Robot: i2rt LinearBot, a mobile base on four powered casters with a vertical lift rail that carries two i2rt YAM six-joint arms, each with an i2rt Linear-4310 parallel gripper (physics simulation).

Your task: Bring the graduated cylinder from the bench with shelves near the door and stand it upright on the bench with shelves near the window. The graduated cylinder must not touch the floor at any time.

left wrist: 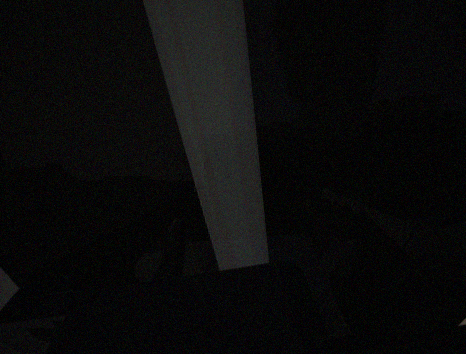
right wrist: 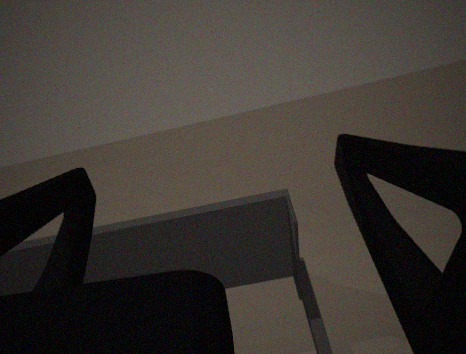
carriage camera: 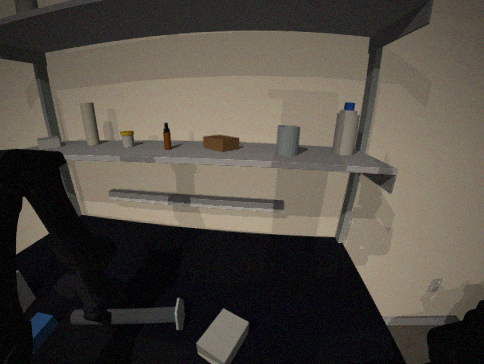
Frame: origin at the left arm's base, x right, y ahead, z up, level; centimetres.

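Where they show: left gripper, between the fingertips: (left wrist: 237,192) (carriage camera: 113,313); right gripper, between the fingertips: (right wrist: 214,165).
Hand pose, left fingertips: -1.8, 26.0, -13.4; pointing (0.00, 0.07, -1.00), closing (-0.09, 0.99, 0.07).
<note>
After its pixels a point has its place, as x, y, z.
The grey graduated cylinder (carriage camera: 145,315) {9.0, 25.3, -11.8} (left wrist: 215,135) {-6.0, 25.1, -12.4} lies on its side on the black bench top (carriage camera: 280,280) {51.9, 43.3, -17.3}, its flat foot towards the right in the carriage view. My left gripper (carriage camera: 97,317) is at the cylinder's left part, with a dark finger across it in the carriage view. It is open and does not grip the cylinder; its fingers are too dark to make out in the left wrist view. My right gripper (right wrist: 214,165) {69.2, 3.8, 43.8} is open and empty, away from the cylinder, with wall and a shelf beyond it.
A pale box (carriage camera: 223,336) {31.6, 19.8, -11.4} lies right of the cylinder's foot, and a blue object (carriage camera: 43,327) {-20.5, 19.4, -13.5} lies at its left. Above the bench, a shelf (carriage camera: 225,161) {31.8, 45.5, 27.8} holds a blue-capped bottle (carriage camera: 346,132) {71.9, 54.1, 36.4}, a grey beaker (carriage camera: 288,140) {50.8, 50.2, 33.4}, a brown block (carriage camera: 220,143) {29.8, 55.7, 31.2} and several other items.
</note>
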